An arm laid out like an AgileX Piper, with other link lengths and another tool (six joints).
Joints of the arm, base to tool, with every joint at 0 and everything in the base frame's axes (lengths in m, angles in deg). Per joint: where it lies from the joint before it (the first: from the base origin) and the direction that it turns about. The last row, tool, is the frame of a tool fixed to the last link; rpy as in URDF.
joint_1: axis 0 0 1 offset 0 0 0.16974
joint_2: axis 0 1 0 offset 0 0 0
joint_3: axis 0 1 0 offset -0.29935 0 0.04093
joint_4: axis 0.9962 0 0.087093 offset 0.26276 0 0.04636
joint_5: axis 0 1 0 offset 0 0 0
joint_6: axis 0.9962 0 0.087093 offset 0.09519 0 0.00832
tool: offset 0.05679 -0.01 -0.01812 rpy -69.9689 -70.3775 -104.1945
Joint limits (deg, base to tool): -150..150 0..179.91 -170..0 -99.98..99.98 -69.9..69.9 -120..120
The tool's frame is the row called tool.
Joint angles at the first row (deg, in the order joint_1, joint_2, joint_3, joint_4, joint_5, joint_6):
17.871, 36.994, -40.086, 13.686, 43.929, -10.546
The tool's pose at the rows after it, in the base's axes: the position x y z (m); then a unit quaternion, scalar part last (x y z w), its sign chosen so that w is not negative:
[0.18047 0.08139 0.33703 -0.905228 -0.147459 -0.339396 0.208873]
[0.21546 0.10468 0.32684 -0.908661 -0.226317 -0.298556 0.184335]
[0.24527 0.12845 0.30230 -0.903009 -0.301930 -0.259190 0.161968]
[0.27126 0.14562 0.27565 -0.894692 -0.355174 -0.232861 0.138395]
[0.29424 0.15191 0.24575 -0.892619 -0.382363 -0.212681 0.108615]
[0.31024 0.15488 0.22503 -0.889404 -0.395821 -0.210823 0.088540]
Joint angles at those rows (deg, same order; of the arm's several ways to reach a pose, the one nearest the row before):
21.277, 50.667, -47.545, 12.467, 48.056, -18.850
24.261, 61.310, -52.240, 12.071, 47.611, -25.990
26.872, 70.958, -54.828, 11.934, 45.703, -33.355
28.395, 79.091, -56.733, 10.807, 42.945, -38.493
28.699, 86.047, -57.602, 7.845, 39.520, -40.307
28.740, 90.437, -57.765, 5.411, 35.641, -40.718

